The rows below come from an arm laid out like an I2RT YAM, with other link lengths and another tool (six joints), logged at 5 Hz.
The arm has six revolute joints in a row. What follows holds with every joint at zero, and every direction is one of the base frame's.
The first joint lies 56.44 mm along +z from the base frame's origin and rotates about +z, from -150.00 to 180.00 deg.
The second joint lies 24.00 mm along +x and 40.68 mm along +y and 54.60 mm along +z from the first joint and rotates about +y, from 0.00 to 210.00 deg.
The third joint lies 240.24 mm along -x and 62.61 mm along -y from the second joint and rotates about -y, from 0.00 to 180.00 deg.
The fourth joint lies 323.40 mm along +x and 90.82 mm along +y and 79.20 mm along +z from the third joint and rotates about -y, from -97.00 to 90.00 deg.
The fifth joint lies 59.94 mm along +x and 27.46 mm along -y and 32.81 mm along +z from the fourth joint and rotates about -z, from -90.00 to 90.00 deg.
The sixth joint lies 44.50 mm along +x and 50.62 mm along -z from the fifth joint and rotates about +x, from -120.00 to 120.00 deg.
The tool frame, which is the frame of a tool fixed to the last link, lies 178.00 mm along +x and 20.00 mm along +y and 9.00 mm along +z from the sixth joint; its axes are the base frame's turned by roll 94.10, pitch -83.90 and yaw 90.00 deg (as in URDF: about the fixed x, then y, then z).
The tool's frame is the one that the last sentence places.
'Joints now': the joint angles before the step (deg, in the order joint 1, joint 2, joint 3, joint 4, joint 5, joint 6). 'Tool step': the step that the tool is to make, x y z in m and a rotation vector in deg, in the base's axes. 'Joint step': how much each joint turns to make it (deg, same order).
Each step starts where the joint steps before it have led.
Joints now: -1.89, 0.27, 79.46, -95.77, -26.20, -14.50
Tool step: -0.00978, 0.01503, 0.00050, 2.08, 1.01, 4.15
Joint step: 0.00, 0.00, -0.02, -0.65, -4.56, 0.85
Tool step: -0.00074, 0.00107, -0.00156, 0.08, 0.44, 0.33
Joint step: 0.00, 0.00, -0.11, -0.35, -0.33, -0.04
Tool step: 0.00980, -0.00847, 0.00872, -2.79, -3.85, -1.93
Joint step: 0.00, 0.01, -0.13, 2.92, 2.60, -2.32
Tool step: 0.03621, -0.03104, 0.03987, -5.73, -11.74, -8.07
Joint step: 0.00, 0.00, -1.79, 12.00, 8.85, -4.24
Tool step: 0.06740, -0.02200, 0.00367, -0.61, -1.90, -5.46
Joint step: 0.01, 0.00, -10.17, 12.03, 5.49, -0.19
